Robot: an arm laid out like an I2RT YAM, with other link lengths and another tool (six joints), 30 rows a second.
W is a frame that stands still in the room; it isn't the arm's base.
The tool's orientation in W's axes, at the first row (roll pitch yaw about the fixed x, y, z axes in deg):
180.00, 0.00, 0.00
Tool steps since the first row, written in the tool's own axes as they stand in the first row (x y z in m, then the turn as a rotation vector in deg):
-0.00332, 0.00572, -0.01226, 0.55, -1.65, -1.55
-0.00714, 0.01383, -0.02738, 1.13, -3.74, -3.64
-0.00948, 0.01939, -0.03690, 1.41, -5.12, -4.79
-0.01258, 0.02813, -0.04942, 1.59, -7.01, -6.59
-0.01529, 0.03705, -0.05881, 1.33, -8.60, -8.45
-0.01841, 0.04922, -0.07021, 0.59, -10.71, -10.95
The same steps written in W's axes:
-0.00332, -0.00572, 0.01226, 0.55, 1.65, 1.55
-0.00714, -0.01383, 0.02738, 1.13, 3.74, 3.64
-0.00948, -0.01939, 0.03690, 1.41, 5.12, 4.79
-0.01258, -0.02813, 0.04942, 1.59, 7.01, 6.59
-0.01529, -0.03705, 0.05881, 1.33, 8.60, 8.45
-0.01841, -0.04922, 0.07021, 0.59, 10.71, 10.95

